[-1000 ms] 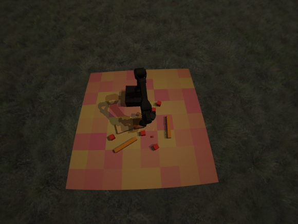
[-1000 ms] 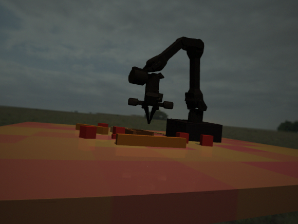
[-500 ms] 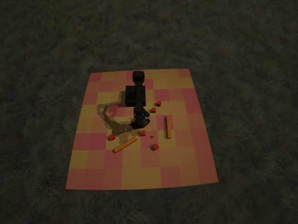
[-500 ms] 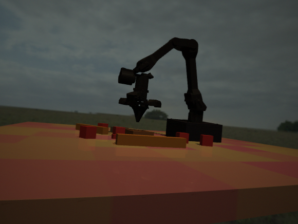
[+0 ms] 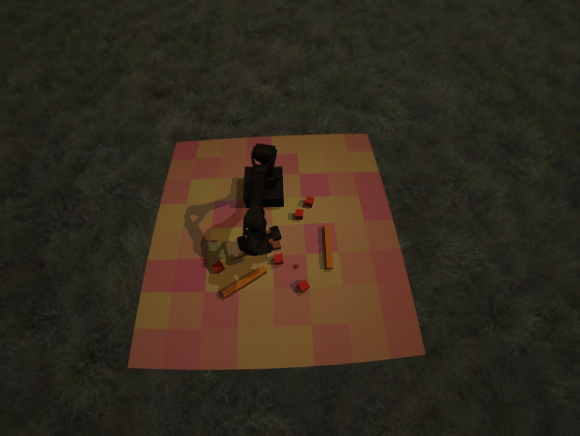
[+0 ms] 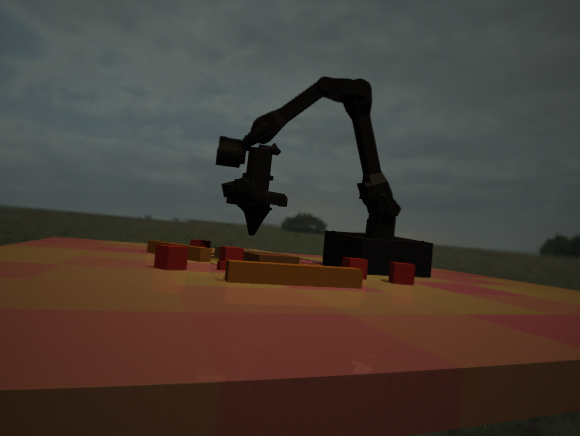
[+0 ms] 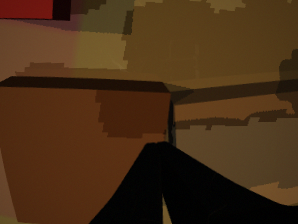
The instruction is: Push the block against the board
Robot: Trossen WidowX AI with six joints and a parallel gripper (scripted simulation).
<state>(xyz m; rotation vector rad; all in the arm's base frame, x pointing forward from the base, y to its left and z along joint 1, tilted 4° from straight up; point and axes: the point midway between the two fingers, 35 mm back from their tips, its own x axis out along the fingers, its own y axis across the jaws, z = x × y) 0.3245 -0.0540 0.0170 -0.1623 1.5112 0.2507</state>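
My gripper tip is now 10 cm to the left of the flat tan board, 5 cm above it and 2 cm past it. Round my gripper tip: brown square block 5 cm below, 4 cm behind, 3 cm to the left.
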